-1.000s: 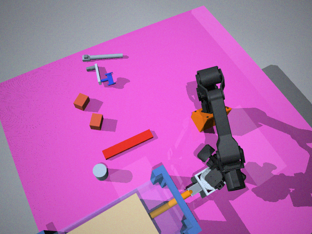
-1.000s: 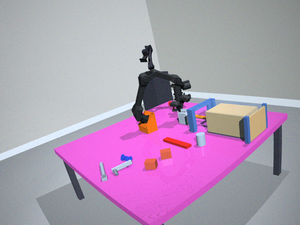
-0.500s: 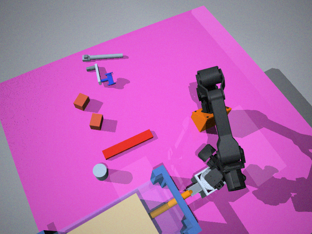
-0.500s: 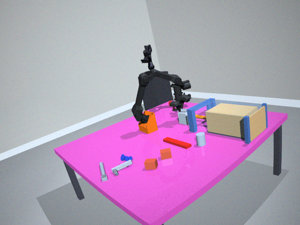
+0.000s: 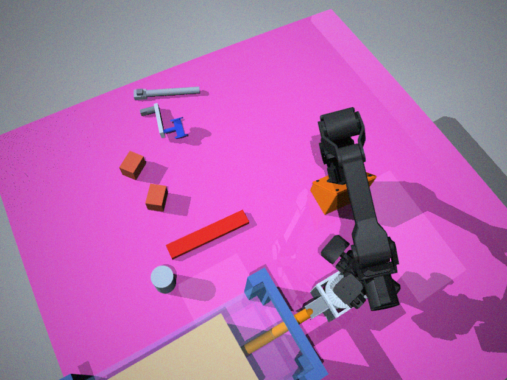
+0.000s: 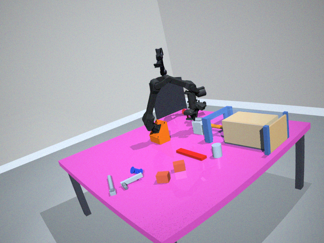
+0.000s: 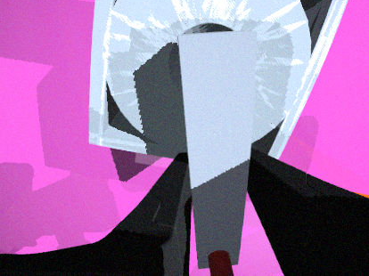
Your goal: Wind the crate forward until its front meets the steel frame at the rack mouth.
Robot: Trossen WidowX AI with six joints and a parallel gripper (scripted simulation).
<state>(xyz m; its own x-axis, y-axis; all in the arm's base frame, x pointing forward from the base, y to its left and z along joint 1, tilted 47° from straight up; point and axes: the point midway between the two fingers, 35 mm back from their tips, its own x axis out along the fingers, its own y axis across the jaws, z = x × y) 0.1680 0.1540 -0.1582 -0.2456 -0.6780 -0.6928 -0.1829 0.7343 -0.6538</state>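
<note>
My gripper tip is now 2 cm below the winch handle and 2 cm past it. Also, from my gripper tip: red knob 6 cm behind, 5 cm above, 1 cm to the right; then blue steel frame 20 cm ahead, 2 cm above, 1 cm to the right; then grey winch 6 cm below, 3 cm ahead.
</note>
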